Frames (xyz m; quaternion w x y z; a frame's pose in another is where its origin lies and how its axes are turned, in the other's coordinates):
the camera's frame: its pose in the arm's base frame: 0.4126 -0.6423 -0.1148 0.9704 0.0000 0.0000 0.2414
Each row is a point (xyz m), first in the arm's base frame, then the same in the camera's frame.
Working: the arm's base frame: its pose in the camera's frame: -0.0636 0.7608 0.1148 0.9704 0.0000 0.0000 -0.2414

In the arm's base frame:
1: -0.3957 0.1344 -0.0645
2: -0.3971 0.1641 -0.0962
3: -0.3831 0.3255 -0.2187
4: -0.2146 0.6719 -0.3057
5: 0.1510 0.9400 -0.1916
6: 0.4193 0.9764 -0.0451
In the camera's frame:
1: -0.3502 1.0649 0.0503
2: -0.3375 1.0918 0.0186
3: -0.2495 1.2278 -0.1039
4: 0.0616 1.4549 -0.1909
5: 0.5102 1.5204 -0.0768
6: 0.7643 1.4269 0.0697

